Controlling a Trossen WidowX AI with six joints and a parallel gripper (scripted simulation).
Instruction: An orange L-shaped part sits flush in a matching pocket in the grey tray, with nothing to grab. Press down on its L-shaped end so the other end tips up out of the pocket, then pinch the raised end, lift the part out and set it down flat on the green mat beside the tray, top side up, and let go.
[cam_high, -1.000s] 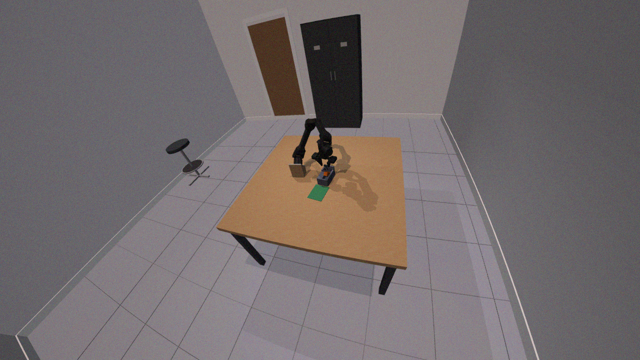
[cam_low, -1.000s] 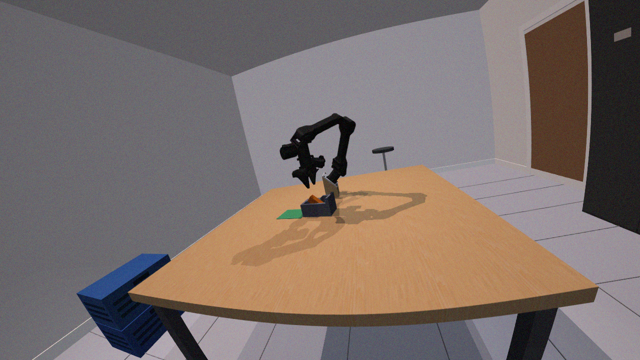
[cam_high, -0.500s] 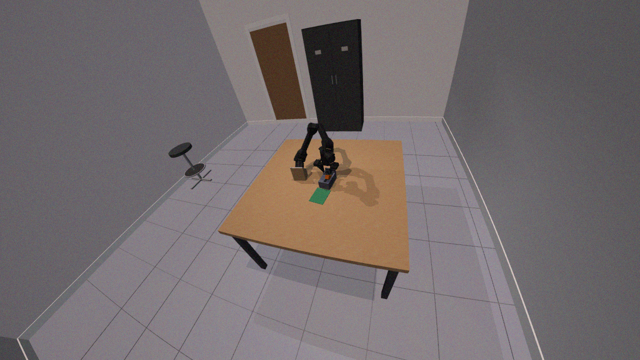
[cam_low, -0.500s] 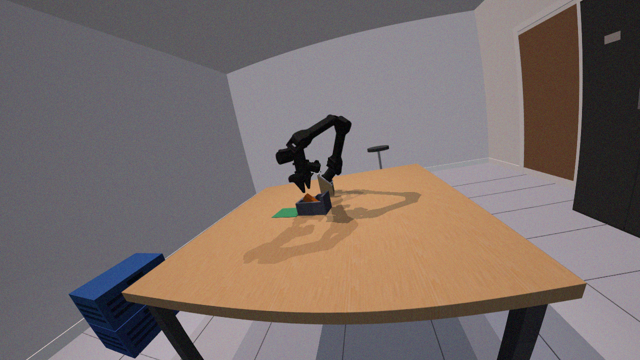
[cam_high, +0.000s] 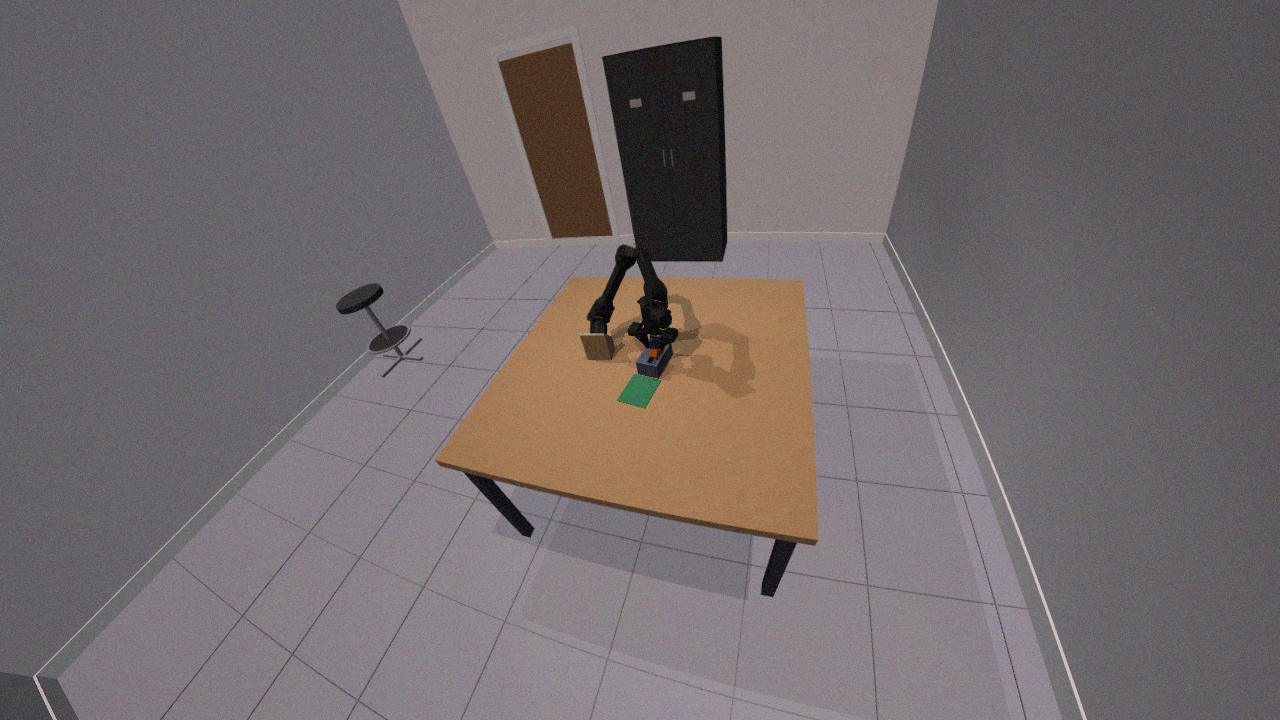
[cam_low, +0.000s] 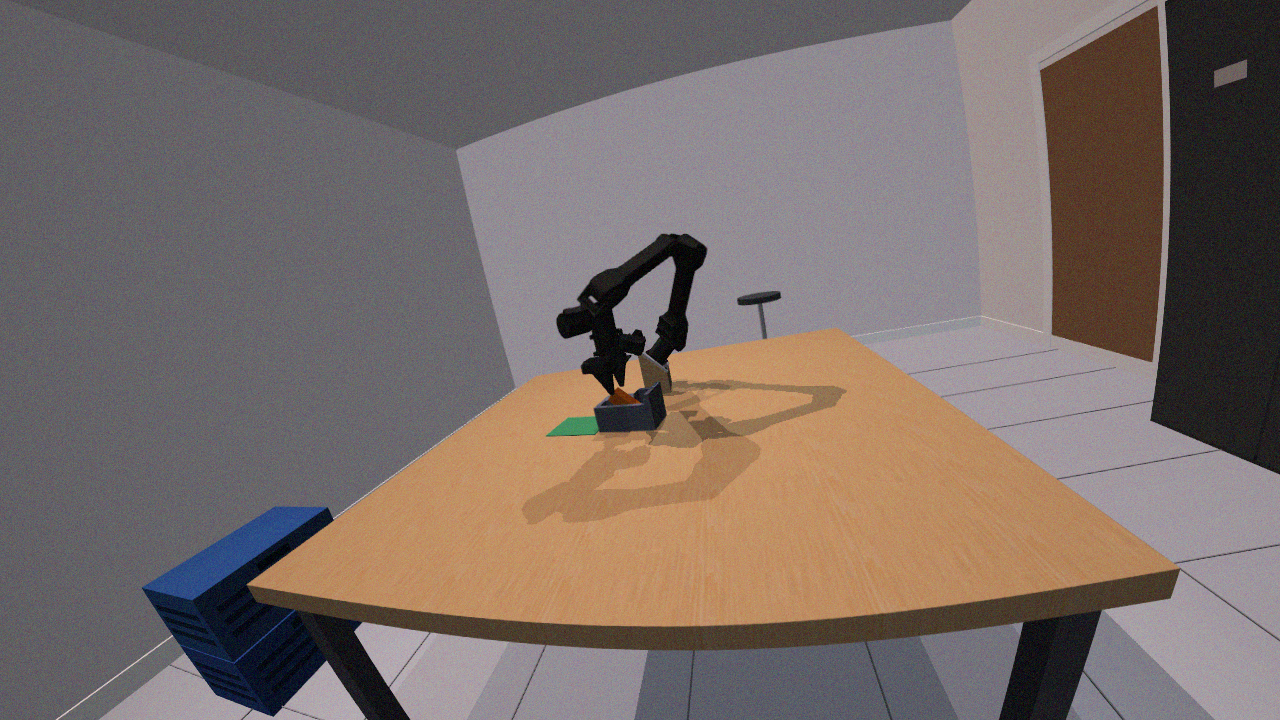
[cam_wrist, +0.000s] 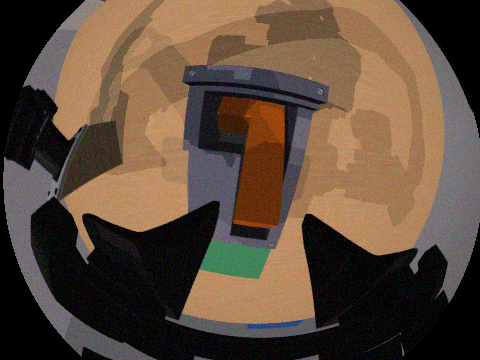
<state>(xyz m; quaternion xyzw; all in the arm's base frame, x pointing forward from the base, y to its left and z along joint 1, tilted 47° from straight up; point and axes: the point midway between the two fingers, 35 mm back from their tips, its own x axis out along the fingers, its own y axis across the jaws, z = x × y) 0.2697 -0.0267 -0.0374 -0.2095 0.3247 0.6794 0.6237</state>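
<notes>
The orange L-shaped part lies 5 cm below my gripper tip, 4 cm to the left of it and 1 cm behind it. Also, from my gripper tip: green mat (14 cm to the right, 11 cm below, 4 cm behind).
</notes>
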